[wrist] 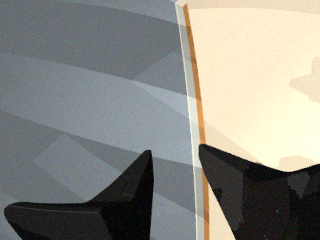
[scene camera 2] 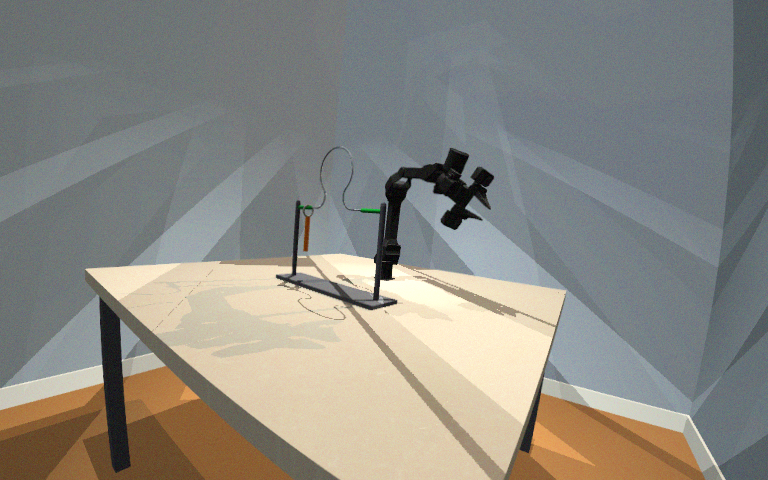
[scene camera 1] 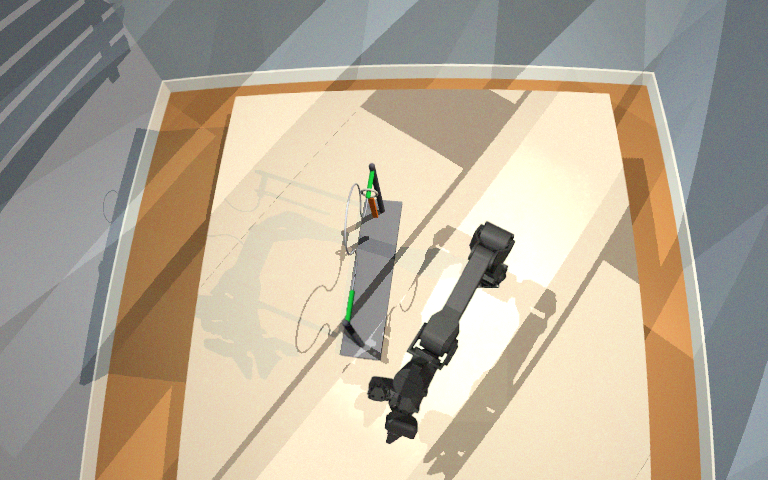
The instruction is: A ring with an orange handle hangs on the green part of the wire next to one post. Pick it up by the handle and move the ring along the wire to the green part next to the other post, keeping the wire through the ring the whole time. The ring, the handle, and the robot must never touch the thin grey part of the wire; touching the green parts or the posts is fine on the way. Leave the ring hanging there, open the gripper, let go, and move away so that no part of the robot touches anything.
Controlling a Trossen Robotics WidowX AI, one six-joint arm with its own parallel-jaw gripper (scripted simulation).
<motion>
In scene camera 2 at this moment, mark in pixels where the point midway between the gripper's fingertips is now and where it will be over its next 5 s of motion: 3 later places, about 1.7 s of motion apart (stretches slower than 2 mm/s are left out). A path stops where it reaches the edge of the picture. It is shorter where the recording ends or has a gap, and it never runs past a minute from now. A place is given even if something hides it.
My gripper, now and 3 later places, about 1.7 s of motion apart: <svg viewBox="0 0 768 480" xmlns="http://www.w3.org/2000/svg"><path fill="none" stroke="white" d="M485 214L367 278L322 254L305 244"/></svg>
</motion>
